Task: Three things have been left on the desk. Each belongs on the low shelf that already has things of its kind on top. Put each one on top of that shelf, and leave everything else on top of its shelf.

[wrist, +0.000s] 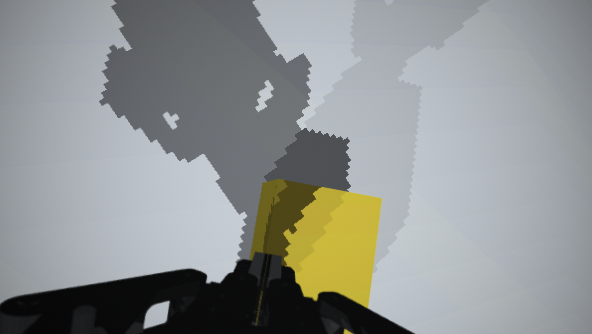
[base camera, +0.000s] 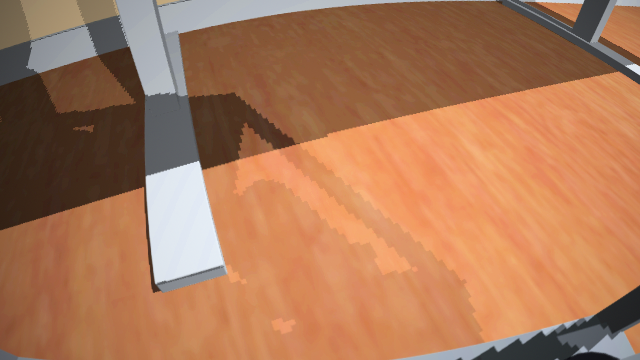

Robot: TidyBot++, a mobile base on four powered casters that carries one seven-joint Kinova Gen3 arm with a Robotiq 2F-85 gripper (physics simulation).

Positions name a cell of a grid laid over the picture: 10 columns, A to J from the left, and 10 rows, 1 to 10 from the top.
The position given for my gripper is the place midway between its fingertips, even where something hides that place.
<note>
In view: my gripper (wrist: E9) and a pale grey desk (base camera: C7).
The pale grey desk is seen too in the wrist view (wrist: C5).
</note>
